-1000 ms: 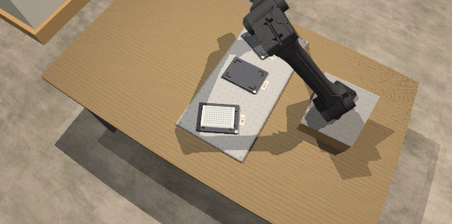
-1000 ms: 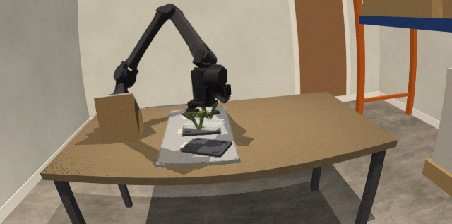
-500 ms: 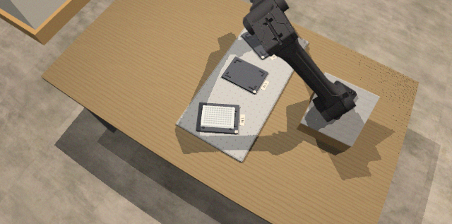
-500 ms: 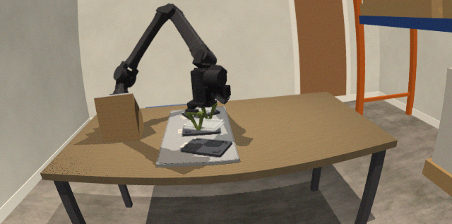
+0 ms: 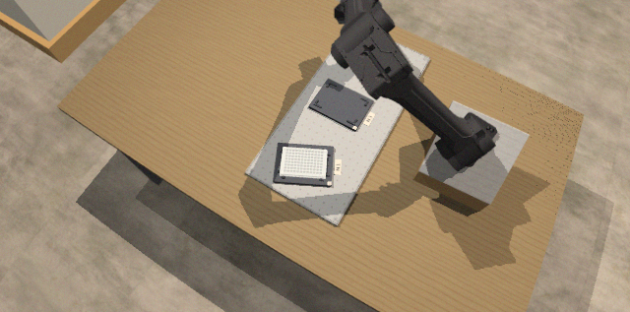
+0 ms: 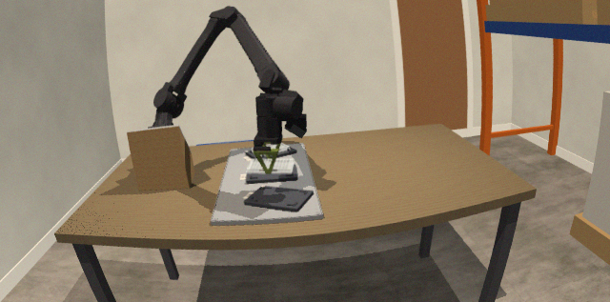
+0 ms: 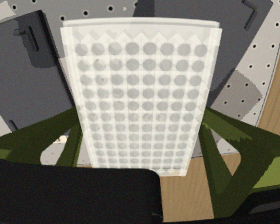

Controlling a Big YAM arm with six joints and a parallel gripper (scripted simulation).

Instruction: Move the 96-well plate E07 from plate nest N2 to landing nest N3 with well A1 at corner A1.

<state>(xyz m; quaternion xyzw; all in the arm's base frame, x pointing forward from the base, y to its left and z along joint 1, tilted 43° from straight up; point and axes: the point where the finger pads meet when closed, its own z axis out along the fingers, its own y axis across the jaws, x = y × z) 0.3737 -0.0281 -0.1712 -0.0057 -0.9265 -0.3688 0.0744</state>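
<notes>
Now: the dark landing nest N3 10 mm behind my hand, 150 mm to the left of it and 80 mm below it. The rest, counted from my hand: N2 label (70 mm behind, 10 mm to the right, 90 mm below); dark plate nest N2 (20 mm ahead, 50 mm to the right, 80 mm below).
</notes>
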